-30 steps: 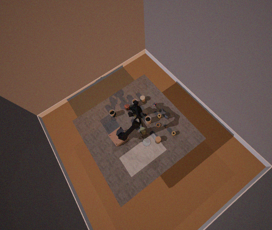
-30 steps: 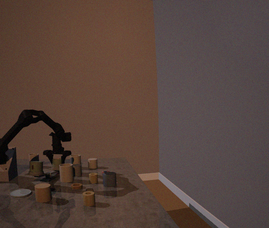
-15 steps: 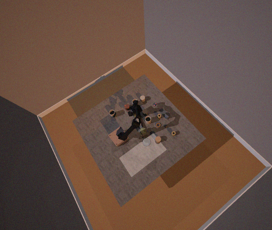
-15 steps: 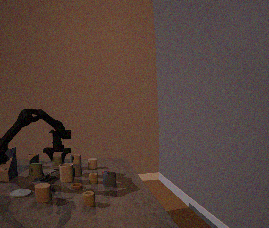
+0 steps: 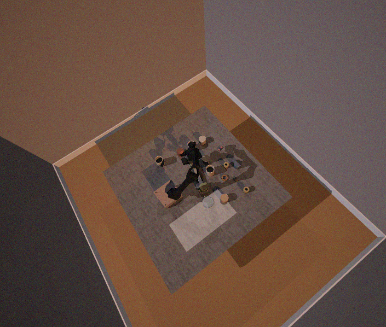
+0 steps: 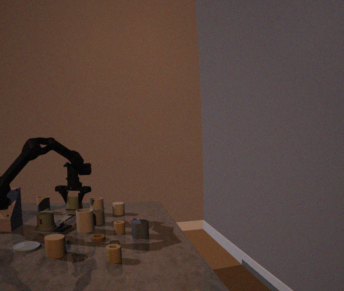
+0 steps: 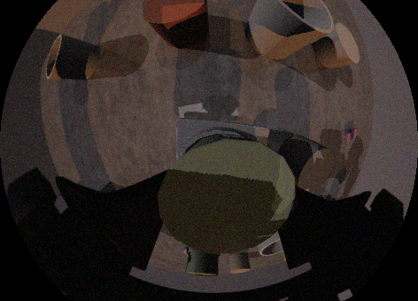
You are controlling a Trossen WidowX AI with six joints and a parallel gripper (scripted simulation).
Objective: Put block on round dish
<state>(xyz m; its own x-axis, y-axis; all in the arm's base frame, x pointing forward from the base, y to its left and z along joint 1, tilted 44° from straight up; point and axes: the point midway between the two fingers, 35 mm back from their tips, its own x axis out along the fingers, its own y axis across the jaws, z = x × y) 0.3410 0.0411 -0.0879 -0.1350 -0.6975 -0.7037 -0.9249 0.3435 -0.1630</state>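
My gripper tip is 10 mm above the pale green block. The rest, counted from my gripper tip: beam: 50 mm behind, 130 mm to the right, 50 mm below; then red piece: 170 mm to the left, 50 mm below; then green cup: 110 mm behind, 260 mm to the right, 10 mm below.
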